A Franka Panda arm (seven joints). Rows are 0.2 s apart.
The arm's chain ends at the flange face. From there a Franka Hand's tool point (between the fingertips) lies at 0.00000 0.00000 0.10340 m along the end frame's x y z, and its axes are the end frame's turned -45 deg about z.
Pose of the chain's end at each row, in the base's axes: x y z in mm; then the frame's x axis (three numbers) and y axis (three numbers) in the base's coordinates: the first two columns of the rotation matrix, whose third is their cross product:
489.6 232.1 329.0 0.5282 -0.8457 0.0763 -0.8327 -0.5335 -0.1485
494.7 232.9 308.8 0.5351 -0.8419 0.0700 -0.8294 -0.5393 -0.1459
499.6 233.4 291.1 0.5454 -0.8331 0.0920 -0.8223 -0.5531 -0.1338
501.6 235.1 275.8 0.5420 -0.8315 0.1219 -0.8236 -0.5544 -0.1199
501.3 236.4 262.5 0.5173 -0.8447 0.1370 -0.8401 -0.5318 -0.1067
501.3 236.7 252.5 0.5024 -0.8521 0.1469 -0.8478 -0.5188 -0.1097
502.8 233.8 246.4 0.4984 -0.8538 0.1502 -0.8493 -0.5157 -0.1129
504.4 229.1 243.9 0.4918 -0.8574 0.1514 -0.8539 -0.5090 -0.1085
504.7 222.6 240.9 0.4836 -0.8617 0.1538 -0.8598 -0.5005 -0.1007
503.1 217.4 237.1 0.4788 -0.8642 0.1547 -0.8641 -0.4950 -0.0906
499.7 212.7 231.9 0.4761 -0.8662 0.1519 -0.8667 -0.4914 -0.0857
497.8 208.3 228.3 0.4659 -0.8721 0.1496 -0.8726 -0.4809 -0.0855
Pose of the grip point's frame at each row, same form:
506.8 233.6 227.0 0.9623 -0.2208 0.1590 -0.2153 -0.9752 -0.0511
511.3 235.0 206.8 0.9648 -0.2140 0.1527 -0.2081 -0.9767 -0.0537
516.4 233.1 189.1 0.9671 -0.1980 0.1597 -0.1958 -0.9802 -0.0296
518.9 231.4 173.9 0.9656 -0.1959 0.1710 -0.1991 -0.9800 0.0014
518.2 230.2 160.7 0.9598 -0.2213 0.1723 -0.2283 -0.9733 0.0214
518.8 229.5 150.9 0.9547 -0.2357 0.1814 -0.2442 -0.9694 0.0263
520.8 226.4 144.8 0.9530 -0.2391 0.1860 -0.2481 -0.9684 0.0264
522.0 221.2 142.3 0.9516 -0.2464 0.1838 -0.2560 -0.9662 0.0303
521.6 214.0 139.3 0.9499 -0.2554 0.1800 -0.2660 -0.9632 0.0375
519.1 208.1 135.4 0.9496 -0.2611 0.1735 -0.2724 -0.9611 0.0453
515.1 203.3 130.1 0.9495 -0.2650 0.1680 -0.2762 -0.9600 0.0468
512.9 198.9 126.4 0.9465 -0.2766 0.1662 -0.2876 -0.9567 0.0453

